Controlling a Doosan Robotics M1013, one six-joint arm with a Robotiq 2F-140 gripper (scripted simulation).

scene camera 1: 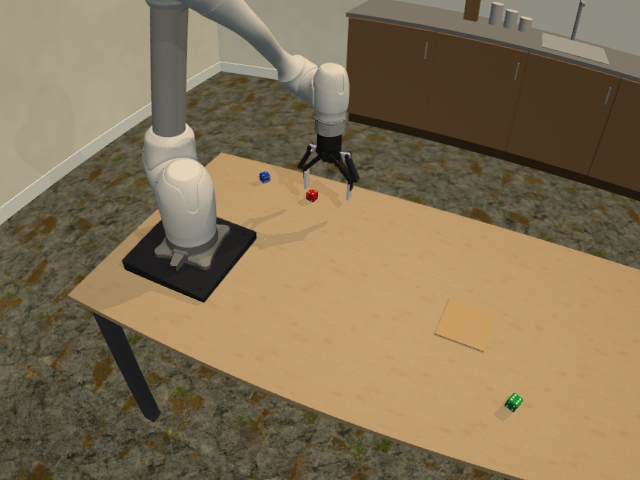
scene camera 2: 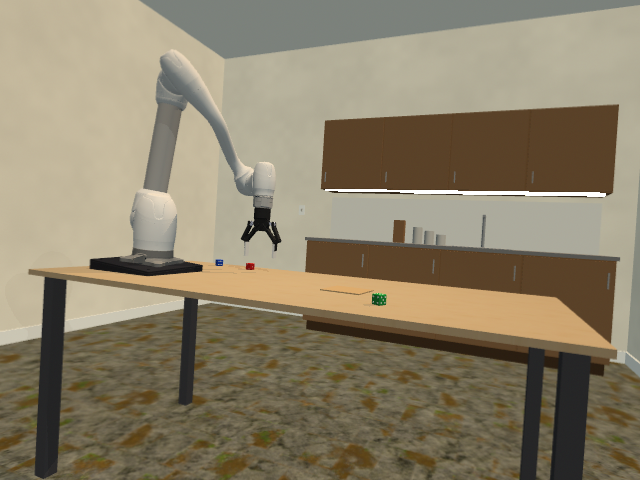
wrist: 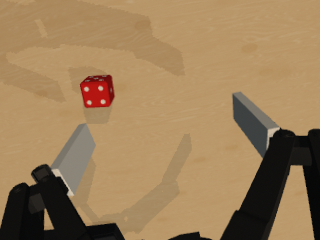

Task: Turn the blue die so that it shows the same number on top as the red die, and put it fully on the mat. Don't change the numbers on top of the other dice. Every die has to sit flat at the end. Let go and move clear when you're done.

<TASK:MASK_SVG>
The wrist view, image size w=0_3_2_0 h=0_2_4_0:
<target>gripper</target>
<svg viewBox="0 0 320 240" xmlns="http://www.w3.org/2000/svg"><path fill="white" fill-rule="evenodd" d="M212 239L200 237L199 232L180 234L168 240ZM87 123L77 126L50 167L48 164L43 164L31 172L31 176L37 184L28 186L27 183L20 183L10 190L0 227L0 240L44 240L44 209L48 212L58 240L94 240L70 198L68 198L68 196L75 195L96 147ZM232 93L233 119L263 160L240 209L233 213L220 240L268 240L291 165L303 167L314 240L320 240L320 129L309 130L308 136L297 136L290 130L281 129L242 92Z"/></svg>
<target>red die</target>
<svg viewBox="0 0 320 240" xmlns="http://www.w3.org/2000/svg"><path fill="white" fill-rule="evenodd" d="M111 75L88 76L80 83L83 102L86 108L109 107L115 97Z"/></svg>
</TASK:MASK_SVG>
